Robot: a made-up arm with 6 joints.
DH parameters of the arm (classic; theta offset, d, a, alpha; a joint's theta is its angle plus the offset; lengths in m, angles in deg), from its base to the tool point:
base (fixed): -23.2 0 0.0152 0
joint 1: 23.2 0.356 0.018 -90
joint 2: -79.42 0 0.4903 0
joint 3: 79.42 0.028 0.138 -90
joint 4: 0 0.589 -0.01 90
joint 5: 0 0.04 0.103 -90
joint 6: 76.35 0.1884 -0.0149 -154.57
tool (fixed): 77.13 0.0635 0 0
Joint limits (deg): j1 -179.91..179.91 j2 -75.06..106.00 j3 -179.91..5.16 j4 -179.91..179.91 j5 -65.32..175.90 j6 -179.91..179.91
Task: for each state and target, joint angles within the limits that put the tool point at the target. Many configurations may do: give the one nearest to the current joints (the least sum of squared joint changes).
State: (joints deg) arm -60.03 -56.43 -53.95 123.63 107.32 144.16
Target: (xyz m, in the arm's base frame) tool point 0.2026 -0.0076 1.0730
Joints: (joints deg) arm -57.53 -73.11 -37.63 120.79 112.85 144.27
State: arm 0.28 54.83 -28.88 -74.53 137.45 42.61
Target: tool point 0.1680 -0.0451 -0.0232
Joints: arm 14.72 72.66 -33.37 -57.78 130.43 42.92
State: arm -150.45 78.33 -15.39 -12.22 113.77 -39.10
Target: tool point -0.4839 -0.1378 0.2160
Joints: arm -165.55 26.07 -49.25 -18.42 126.61 -39.25
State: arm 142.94 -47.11 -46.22 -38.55 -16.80 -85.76
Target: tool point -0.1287 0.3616 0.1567
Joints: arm 99.89 -3.34 -5.92 -33.68 3.99 -84.42
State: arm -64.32 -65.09 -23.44 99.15 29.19 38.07
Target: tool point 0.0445 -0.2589 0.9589
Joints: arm -80.58 -72.65 -31.65 102.50 19.78 39.84
